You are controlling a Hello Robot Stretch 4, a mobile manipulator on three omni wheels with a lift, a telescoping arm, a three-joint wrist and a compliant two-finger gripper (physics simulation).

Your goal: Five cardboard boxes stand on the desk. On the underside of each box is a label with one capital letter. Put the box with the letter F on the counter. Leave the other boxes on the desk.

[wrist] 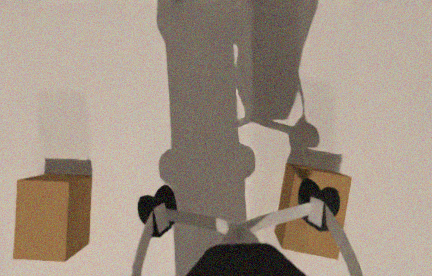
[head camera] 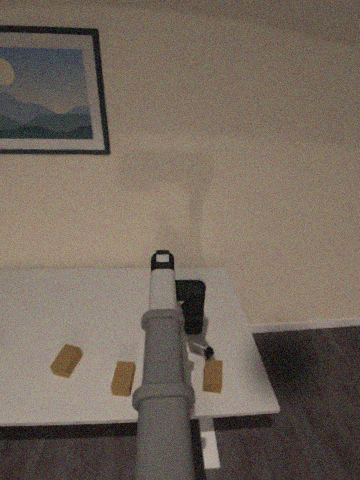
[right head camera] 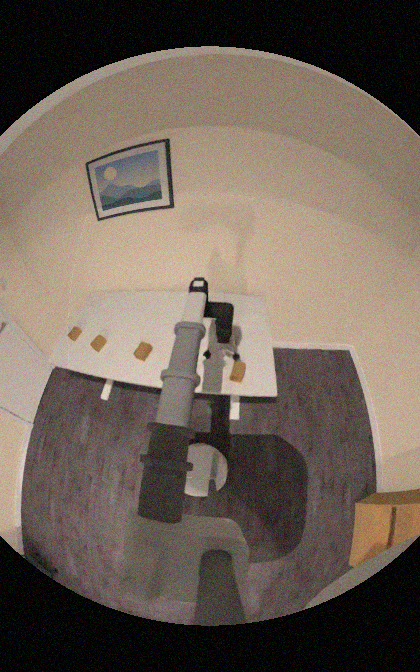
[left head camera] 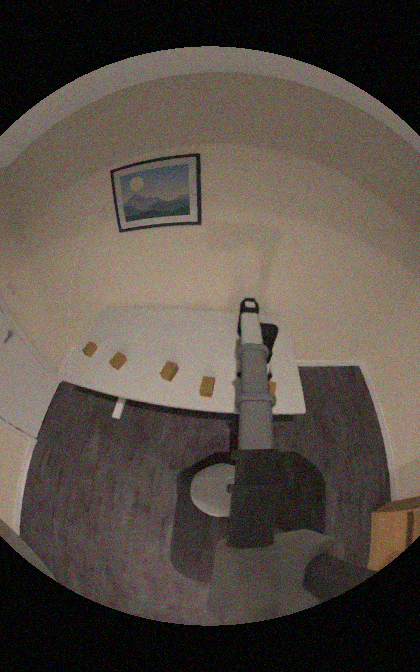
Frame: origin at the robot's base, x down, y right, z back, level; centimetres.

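Seen in the pictures: gripper, fingertip midpoint: (wrist: 235, 198) (head camera: 188, 356).
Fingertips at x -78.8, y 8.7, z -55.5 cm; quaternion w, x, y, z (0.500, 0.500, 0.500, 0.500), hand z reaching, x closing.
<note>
A point is followed by its place in that frame.
The white desk (head camera: 40, 305) @[x -69.2, y -57.7, z -89.5 cm] (left head camera: 160, 325) (right head camera: 130, 310) (wrist: 390, 115) @[x -69.3, y 28.4, z -62.8 cm] bears the cardboard boxes. My gripper (right head camera: 221, 355) (wrist: 235, 198) @[x -78.8, y 8.7, z -55.5 cm] is open and empty above it. Its right finger overlaps the rightmost box (head camera: 213, 376) @[x -74.3, y 17.0, z -50.8 cm] (left head camera: 272, 387) (right head camera: 237, 371) (wrist: 305, 240) @[x -74.3, y 16.0, z -49.6 cm] in the wrist view. A second box (head camera: 123, 378) @[x -74.3, y -13.1, z -51.5 cm] (left head camera: 207, 386) (wrist: 41, 220) @[x -74.3, y -13.5, z -53.0 cm] stands left of the gripper; the arm hides it in the right head view. A third box (head camera: 66, 360) @[x -74.3, y -34.0, z -58.5 cm] (left head camera: 169, 371) (right head camera: 143, 351) and two more, a box (left head camera: 118, 360) (right head camera: 98, 343) and the leftmost box (left head camera: 90, 349) (right head camera: 75, 333), stand farther left. No letters show.
The telescoping arm (head camera: 165, 350) @[x -120.3, y 0.3, z -31.1 cm] (left head camera: 254, 380) (right head camera: 182, 355) reaches over the desk. A wall with a framed picture (head camera: 45, 125) @[x -143.8, y -49.4, z -119.5 cm] (left head camera: 157, 192) (right head camera: 131, 180) stands behind. A wooden cabinet-like piece (left head camera: 390, 535) (right head camera: 375, 530) is at the lower right; I cannot tell whether it is the counter.
</note>
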